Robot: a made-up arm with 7 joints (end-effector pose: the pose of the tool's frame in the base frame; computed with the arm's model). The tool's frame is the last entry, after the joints. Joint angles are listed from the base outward.
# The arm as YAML. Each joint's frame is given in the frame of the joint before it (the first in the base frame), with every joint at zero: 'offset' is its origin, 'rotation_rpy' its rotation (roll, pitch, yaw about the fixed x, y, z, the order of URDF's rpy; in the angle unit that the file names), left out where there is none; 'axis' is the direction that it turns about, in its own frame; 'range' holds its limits. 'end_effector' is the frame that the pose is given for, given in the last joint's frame.
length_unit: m
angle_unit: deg
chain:
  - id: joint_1
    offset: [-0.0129, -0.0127, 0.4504]
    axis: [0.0, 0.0, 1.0]
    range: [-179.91, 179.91]
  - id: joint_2
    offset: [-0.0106, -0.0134, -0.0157]
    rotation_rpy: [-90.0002, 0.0, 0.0]
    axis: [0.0, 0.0, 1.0]
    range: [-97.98, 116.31]
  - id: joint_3
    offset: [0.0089, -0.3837, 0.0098]
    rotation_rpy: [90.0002, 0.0, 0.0]
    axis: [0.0, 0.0, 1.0]
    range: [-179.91, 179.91]
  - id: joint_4
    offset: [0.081, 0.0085, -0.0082]
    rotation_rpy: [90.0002, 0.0, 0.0]
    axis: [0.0, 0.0, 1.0]
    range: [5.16, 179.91]
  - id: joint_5
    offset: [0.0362, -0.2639, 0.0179]
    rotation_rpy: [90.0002, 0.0, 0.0]
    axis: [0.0, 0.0, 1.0]
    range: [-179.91, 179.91]
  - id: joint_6
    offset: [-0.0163, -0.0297, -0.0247]
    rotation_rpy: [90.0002, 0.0, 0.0]
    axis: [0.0, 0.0, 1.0]
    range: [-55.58, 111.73]
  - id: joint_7
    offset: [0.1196, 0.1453, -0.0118]
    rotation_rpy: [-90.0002, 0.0, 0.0]
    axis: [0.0, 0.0, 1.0]
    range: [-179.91, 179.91]
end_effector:
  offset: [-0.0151, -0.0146, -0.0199]
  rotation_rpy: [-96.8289, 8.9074, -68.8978]
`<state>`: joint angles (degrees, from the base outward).
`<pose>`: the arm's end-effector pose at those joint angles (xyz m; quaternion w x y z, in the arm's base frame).
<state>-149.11 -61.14 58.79 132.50 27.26 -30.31 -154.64</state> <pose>0.5008 0.1774 0.9183 0.1183 -0.5354 0.7029 -0.4530</pose>
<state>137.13 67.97 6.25 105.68 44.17 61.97 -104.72</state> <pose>-0.5103 0.3264 0.1757 0.8144 0.1590 -0.4717 -0.2982</pose>
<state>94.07 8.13 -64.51 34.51 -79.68 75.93 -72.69</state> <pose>0.3066 0.0386 0.5069 0.1965 0.1693 -0.9620 -0.0853</pose>
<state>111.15 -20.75 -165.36 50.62 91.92 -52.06 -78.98</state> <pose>0.0583 -0.4018 0.5640 0.9428 0.2968 0.0347 -0.1479</pose>
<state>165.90 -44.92 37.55 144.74 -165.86 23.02 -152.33</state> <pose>0.2465 -0.2821 1.1148 0.6858 -0.6451 0.2585 0.2162</pose>
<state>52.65 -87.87 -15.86 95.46 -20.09 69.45 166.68</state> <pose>-0.0969 -0.4028 0.9250 0.1795 -0.8083 0.5401 0.1508</pose>
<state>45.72 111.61 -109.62 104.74 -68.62 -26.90 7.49</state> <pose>0.5812 0.0432 0.2399 0.0602 -0.4356 0.8556 0.2731</pose>
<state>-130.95 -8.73 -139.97 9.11 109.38 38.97 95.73</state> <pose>0.0140 0.1949 0.3779 0.6833 0.5451 -0.0087 -0.4857</pose>
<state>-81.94 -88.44 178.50 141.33 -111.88 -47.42 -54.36</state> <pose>-0.2064 0.5357 0.1942 0.6117 0.7181 0.2107 -0.2565</pose>
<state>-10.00 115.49 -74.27 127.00 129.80 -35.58 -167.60</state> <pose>0.3541 -0.4442 0.2557 0.4816 -0.0205 0.8733 0.0700</pose>
